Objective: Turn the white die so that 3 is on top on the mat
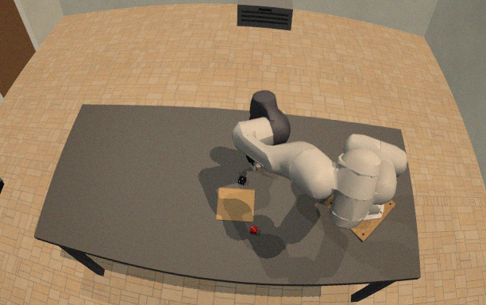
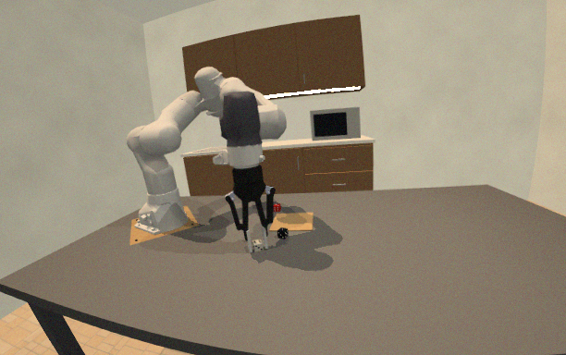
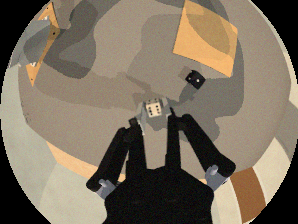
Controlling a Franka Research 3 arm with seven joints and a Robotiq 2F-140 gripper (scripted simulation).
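My hand is 20 mm above the white die. Also, from my hand: red die: 290 mm to the left, 30 mm behind, 20 mm below; then black die: 80 mm to the left, 50 mm ahead, 20 mm below; then tan mat: 190 mm to the left, 60 mm ahead, 30 mm below.
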